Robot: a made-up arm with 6 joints.
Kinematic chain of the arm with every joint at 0, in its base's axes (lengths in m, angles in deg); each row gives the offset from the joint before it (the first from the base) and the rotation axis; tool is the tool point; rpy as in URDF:
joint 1: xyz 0 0 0.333 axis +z
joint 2: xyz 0 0 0 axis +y
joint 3: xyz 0.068 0 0.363 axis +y
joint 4: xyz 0.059 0 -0.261 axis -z
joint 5: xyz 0 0 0 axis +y
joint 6: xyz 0.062 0 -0.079 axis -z
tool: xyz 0 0 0 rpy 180 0 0
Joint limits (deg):
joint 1: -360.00..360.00
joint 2: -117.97..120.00
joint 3: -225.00..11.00
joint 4: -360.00..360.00
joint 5: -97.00..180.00
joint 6: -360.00..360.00
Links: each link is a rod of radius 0.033 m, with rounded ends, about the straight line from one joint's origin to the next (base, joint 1, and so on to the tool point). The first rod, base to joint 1, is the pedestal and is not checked.
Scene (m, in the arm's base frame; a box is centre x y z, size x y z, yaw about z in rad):
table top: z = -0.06
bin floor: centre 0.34 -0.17 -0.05 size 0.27 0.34 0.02 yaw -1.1
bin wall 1: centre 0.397 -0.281 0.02 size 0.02 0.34 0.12 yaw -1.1
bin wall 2: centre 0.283 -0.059 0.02 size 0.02 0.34 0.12 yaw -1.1
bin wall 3: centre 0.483 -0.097 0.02 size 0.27 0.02 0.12 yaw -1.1
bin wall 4: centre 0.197 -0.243 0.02 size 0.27 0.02 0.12 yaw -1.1
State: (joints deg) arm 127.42 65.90 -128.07 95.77 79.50 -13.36
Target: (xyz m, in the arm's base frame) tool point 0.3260 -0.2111 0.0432
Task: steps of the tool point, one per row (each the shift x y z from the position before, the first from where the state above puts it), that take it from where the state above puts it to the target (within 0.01 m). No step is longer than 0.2 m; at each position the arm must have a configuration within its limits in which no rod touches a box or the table.
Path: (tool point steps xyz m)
1: 0.1506 0.0945 -0.0222
2: 0.1682 0.0478 -0.0215
3: 0.1713 -0.0012 -0.0205
4: 0.1596 -0.0482 -0.0190
5: 0.1349 -0.0885 -0.0171
6: 0.1002 -0.1187 -0.0149
7: 0.0593 -0.1364 -0.0122
8: 0.0164 -0.1403 -0.0093
9: -0.0238 -0.1315 -0.0061
10: -0.0580 -0.1113 -0.0028
11: -0.0826 -0.0830 0.0008
12: 0.0050 -0.0031 -0.0647
13: -0.0050 0.0031 -0.0675

